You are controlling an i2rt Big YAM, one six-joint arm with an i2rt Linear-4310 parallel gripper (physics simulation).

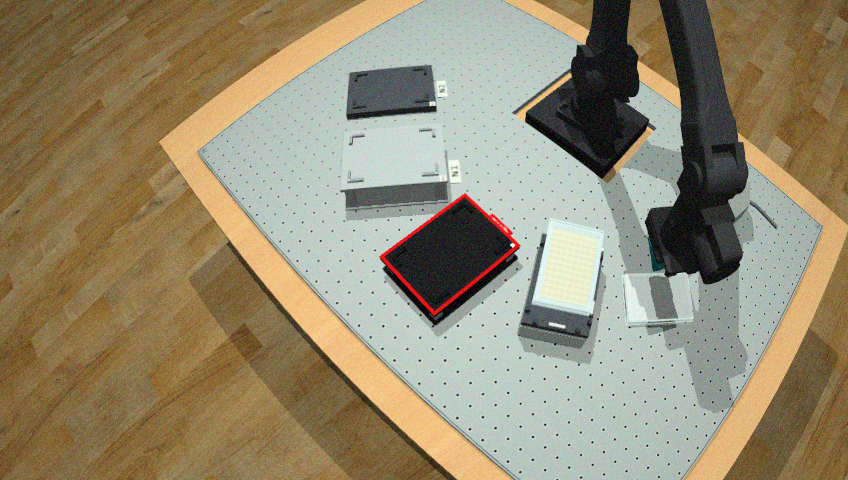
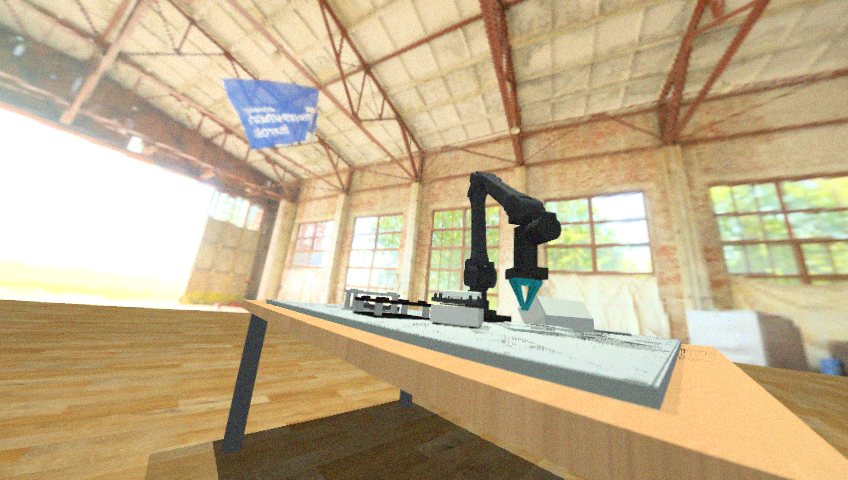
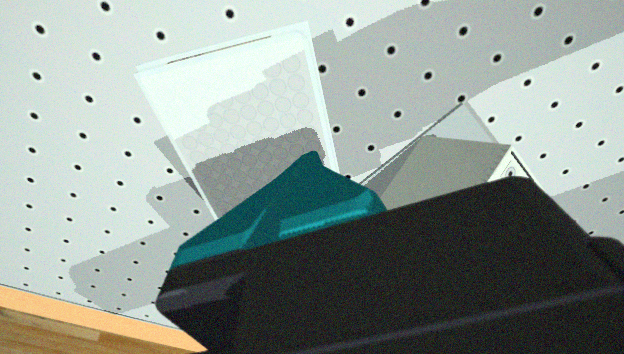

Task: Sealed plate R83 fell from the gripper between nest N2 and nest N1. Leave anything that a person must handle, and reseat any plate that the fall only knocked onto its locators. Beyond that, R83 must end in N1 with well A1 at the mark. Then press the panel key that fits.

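Frame: origin at the arm's base, x ahead, y left, z up, level; millimetres.
Seen in the pictures: gripper, fingertip midpoint: (image 1: 656,269) (image 2: 524,310) (image 3: 314,164); arm's base at its link origin: (image 1: 591,119).
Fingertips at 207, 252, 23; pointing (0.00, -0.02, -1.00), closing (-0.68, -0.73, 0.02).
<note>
Offsets run from my fingertips to a thing's top centre, as dx, dy, dz. "spot": to the spot under its first point. Level surfaces: height alone.
My gripper (image 1: 654,261) (image 2: 523,306) (image 3: 314,164) has teal fingers. It is shut and holds nothing. It hangs a little above a clear well plate @(+18, +31, -30) (image 1: 636,297) (image 3: 240,105) that lies flat on the table at the far right. A second plate with cream wells and a pale rim @(spot: +113, -108, +32) (image 1: 569,272) sits on a dark nest @(spot: +185, -80, +16) (image 1: 553,326), right of centre. The light grey nest N1 @(+114, -442, +21) (image 1: 394,159) stands empty beside its label @(spot: +44, -375, -42) (image 1: 454,170). A dark nest @(-26, -589, -21) (image 1: 389,90) behind it is empty too.
A black nest with a red border @(+178, -268, +2) (image 1: 450,252) stands askew in the middle of the perforated table @(dz -44) (image 1: 303,190). The arm's base (image 1: 589,126) stands at the back right. A grey sloped panel box @(-162, +27, +40) (image 2: 562,311) (image 3: 440,168) sits right beside the gripper.
</note>
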